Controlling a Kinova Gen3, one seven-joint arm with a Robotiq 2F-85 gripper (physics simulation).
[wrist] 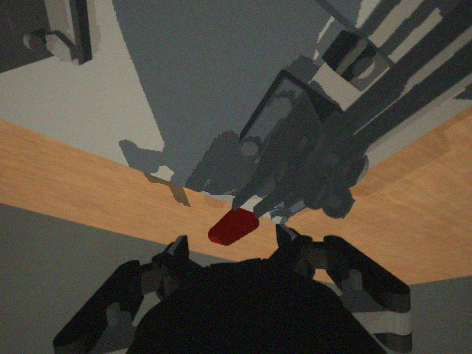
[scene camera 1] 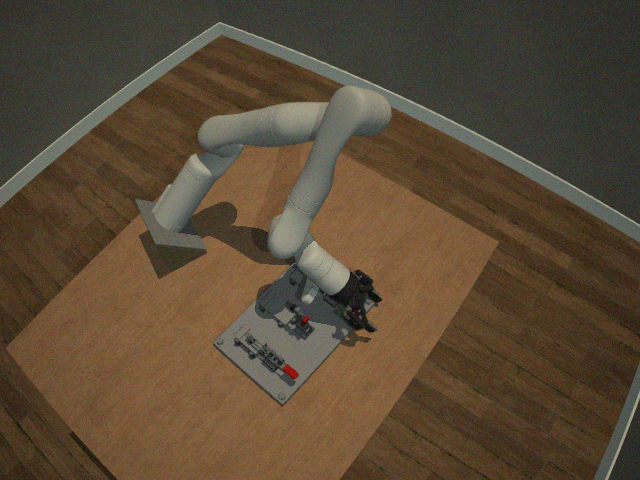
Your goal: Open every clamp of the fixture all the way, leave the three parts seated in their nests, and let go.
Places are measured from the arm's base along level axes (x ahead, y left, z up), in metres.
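Where they show: gripper, between the fingertips: (scene camera 1: 377, 315); arm's base, origin of its link: (scene camera 1: 168, 220).
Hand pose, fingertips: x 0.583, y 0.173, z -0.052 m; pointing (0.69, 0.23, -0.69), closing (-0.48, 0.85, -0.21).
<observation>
Things, the pixels of their centre, and the offset from my fingertips. "spot": a spot on its surface instead. Level surfaces: height alone.
- grey fixture plate, a spot on its surface: (scene camera 1: 315, 353) spot: 0.053 m back, 0.168 m right, 0.015 m down
- middle clamp's red handle, a spot on its surface: (scene camera 1: 305, 320) spot: 0.102 m back, 0.144 m right, 0.068 m up
- pale part, middle of its body: (scene camera 1: 279, 307) 0.197 m back, 0.141 m right, 0.005 m down
- far clamp's red handle, a spot on its surface: (wrist: 233, 227) spot: 0.072 m back, 0.034 m right, 0.026 m up
- wooden table top, height of its surface: 0.030 m down
- dark fixture piece, a spot on its surface: (wrist: 82, 32) spot: 0.107 m back, 0.122 m right, 0.011 m down
The grey fixture plate (scene camera 1: 315, 353) lies on the table and carries three clamps. The near clamp's red handle (scene camera 1: 290, 371) lies low, towards the plate's edge. The middle clamp's red handle (scene camera 1: 305, 320) looks raised, beside a pale part (scene camera 1: 283, 316). My gripper (scene camera 1: 377, 313) (wrist: 232, 239) is open at the far clamp, with nothing gripped. The far clamp's red handle (wrist: 233, 227) shows between the spread fingertips in the wrist view, with its dark linkage (wrist: 320, 150) behind in shadow. The gripper largely hides this clamp in the scene view. How the parts are seated is too small to tell.
The wooden table top (scene camera 1: 413, 258) extends around the plate, and its edge lies beyond the gripper. The arm reaches over the plate's far side and shades it. Low round bolts (scene camera 1: 281, 395) sit at the plate's corners. Part of another dark fixture piece (wrist: 82, 32) shows upper left in the wrist view.
</observation>
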